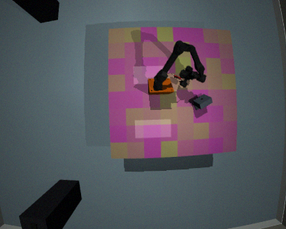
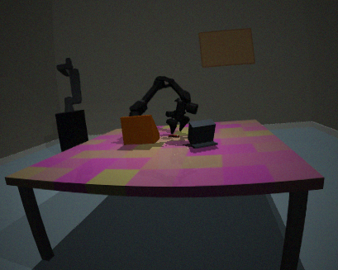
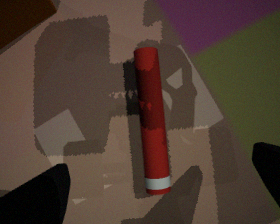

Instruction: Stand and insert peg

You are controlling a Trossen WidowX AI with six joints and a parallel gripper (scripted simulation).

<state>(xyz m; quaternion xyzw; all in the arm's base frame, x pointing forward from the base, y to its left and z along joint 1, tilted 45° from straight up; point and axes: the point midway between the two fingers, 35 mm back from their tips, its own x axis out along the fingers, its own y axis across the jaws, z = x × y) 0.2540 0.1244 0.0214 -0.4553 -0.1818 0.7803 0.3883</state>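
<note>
Right now my gripper tip is 20 mm above the peg. The rest, counted from my gripper tip: grey sloped panel (240 mm to the right, 180 mm ahead, 40 mm above).
</note>
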